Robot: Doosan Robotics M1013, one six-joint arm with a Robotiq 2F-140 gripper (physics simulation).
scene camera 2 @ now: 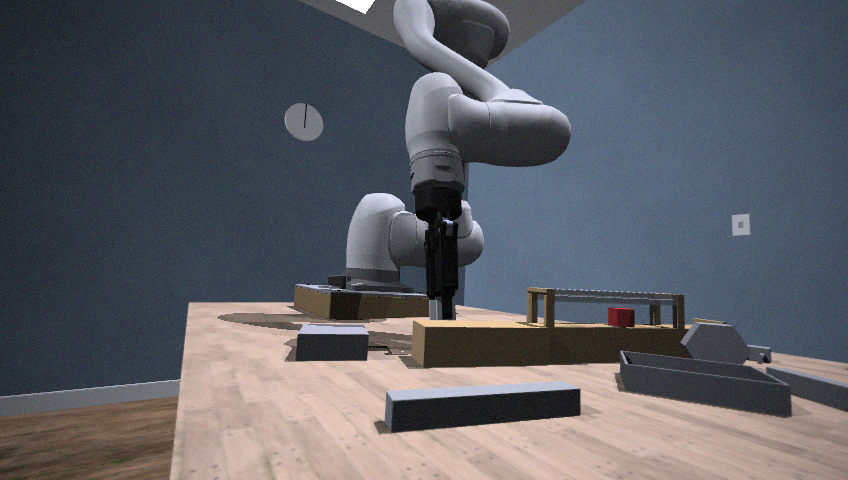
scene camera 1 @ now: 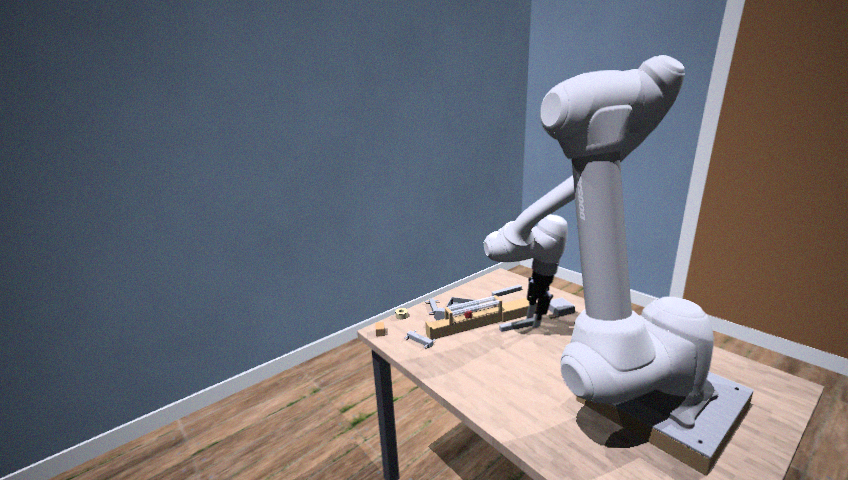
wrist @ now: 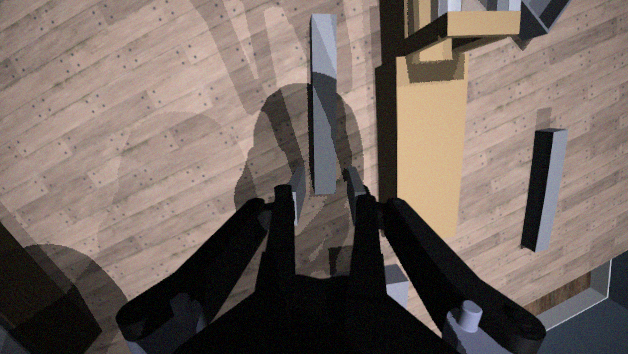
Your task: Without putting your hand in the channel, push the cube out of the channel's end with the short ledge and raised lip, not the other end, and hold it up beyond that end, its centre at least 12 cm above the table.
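Observation:
The red cube (scene camera 1: pixel 468 314) (scene camera 2: pixel 620 317) sits inside the channel, between its posts and under the pale top rails. The channel's wooden base (scene camera 1: pixel 464 324) (scene camera 2: pixel 482 344) (wrist: pixel 431 150) runs past the posts at both ends. Its longer bare ledge is nearer the gripper; the short ledge is at the far left in scene view 1. My gripper (scene camera 1: pixel 537 321) (scene camera 2: pixel 442 309) (wrist: pixel 326 179) points down beside the longer ledge, outside the channel, its fingers partly open and empty. A long grey bar (scene camera 1: pixel 516 325) (wrist: pixel 324 125) lies on the table; its near end is at the gap between the fingertips in the wrist view.
A second grey bar (scene camera 1: pixel 507 290) (scene camera 2: pixel 482 409) (wrist: pixel 545 190) and a grey block (scene camera 1: pixel 561 307) (scene camera 2: pixel 332 344) (wrist: pixel 397 290) lie nearby. A grey tray (scene camera 2: pixel 705 389) stands behind the channel. A grey bracket (scene camera 1: pixel 419 339) and an orange block (scene camera 1: pixel 380 328) lie near the short-ledge end.

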